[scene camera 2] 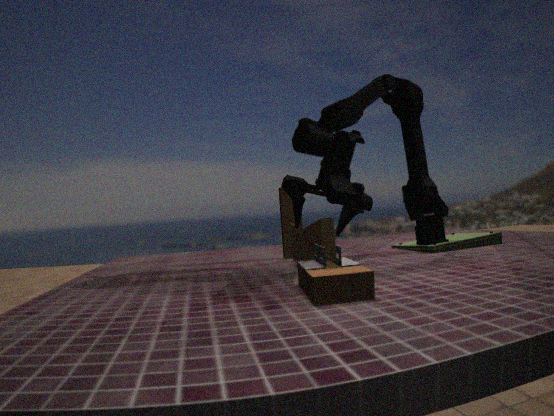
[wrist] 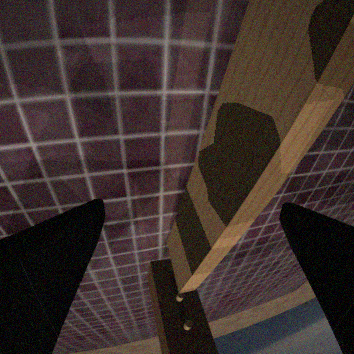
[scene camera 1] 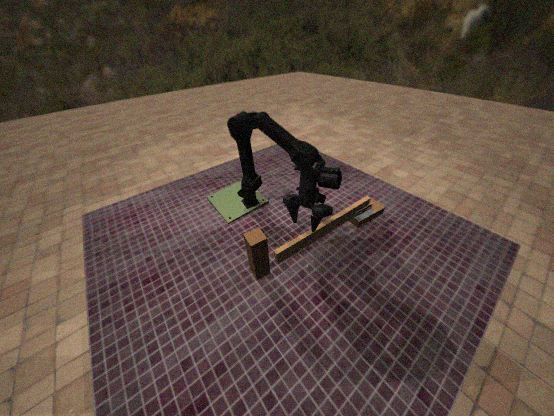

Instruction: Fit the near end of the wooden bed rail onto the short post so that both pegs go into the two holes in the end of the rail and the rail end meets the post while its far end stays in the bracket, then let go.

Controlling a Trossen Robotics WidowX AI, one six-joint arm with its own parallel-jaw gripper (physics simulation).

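Seen in the pictures: gripper, between the fingertips: (wrist: 194,209) (scene camera 1: 303,227); arm's base, origin of its link: (scene camera 2: 432,242) (scene camera 1: 250,202).
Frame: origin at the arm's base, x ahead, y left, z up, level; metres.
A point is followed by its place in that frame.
Observation:
The wooden rail (scene camera 1: 295,245) {x 0.340, y 0.013, z 0.038 m} (scene camera 2: 326,231) {x 0.332, y 0.376, z 0.069 m} (wrist: 265,90) {x 0.322, y 0.134, z 0.042 m} lies long and low, its far end at the metal plates of the bracket (scene camera 1: 376,215) {x 0.368, y 0.414, z -0.004 m} (scene camera 2: 345,286) {x 0.328, y 0.461, z 0.004 m}. Its near end is close to the upright post (scene camera 1: 257,257) {x 0.356, y -0.135, z 0.102 m} (scene camera 2: 287,225) {x 0.344, y -0.099, z 0.068 m} (wrist: 172,320) {x 0.318, y -0.099, z 0.061 m} but apart from it. Two pale pegs (wrist: 179,298) {x 0.330, y -0.090, z 0.041 m} (wrist: 187,325) {x 0.329, y -0.087, z 0.071 m} show uncovered on the post's dark face in the wrist view. The holes in the rail end are hidden. My gripper (scene camera 1: 304,225) {x 0.299, y 0.078, z 0.055 m} (scene camera 2: 318,231) {x 0.299, y 0.078, z 0.055 m} (wrist: 194,209) {x 0.299, y 0.078, z 0.055 m} is open and empty, low over the middle part of the rail, with one finger toward each side of it.
The arm's green base plate (scene camera 1: 225,202) {x -0.060, y -0.100, z 0.000 m} (scene camera 2: 470,241) {x -0.074, y 0.064, z 0.000 m} lies behind the post in scene camera 1. A purple tiled mat (scene camera 1: 200,320) {x 0.381, y -0.341, z -0.016 m} (scene camera 2: 150,350) {x 0.536, y 0.599, z -0.016 m} lies under everything, with tan paving (scene camera 1: 40,300) around it. The post stands upright beyond the fingers in the wrist view.

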